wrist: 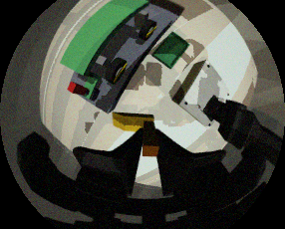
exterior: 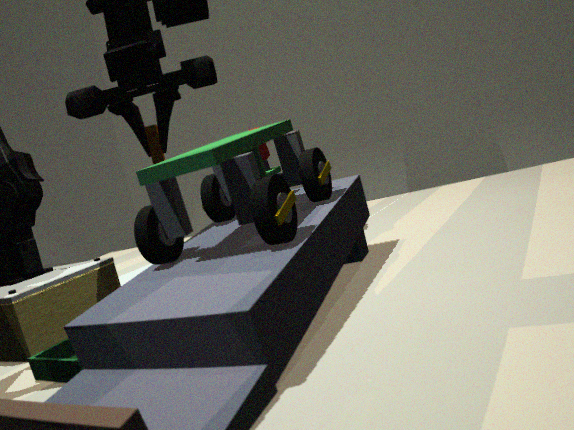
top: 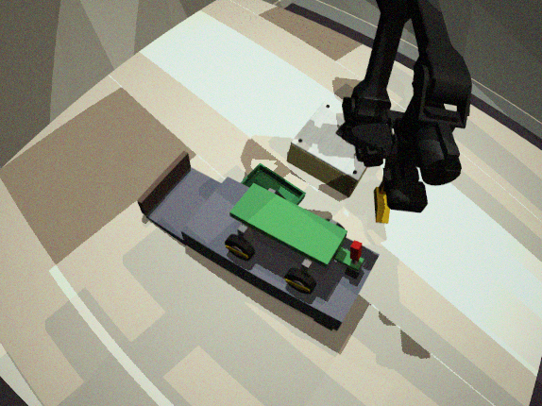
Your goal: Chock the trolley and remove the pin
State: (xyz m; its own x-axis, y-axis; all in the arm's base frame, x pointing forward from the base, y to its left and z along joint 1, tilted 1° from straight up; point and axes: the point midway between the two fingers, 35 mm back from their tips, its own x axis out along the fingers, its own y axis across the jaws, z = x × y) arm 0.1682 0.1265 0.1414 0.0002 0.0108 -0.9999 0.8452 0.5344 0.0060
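Right now my gripper tip is 20 mm short of the yellow chock, 10 mm to the right of it and 10 mm above it. Also, from my gripper tip: trolley: 160 mm ahead, 90 mm to the right, 60 mm below; red-headed stop pin: 130 mm ahead, 30 mm to the left, 40 mm below; ramp: 160 mm ahead, 90 mm to the right, 130 mm below.
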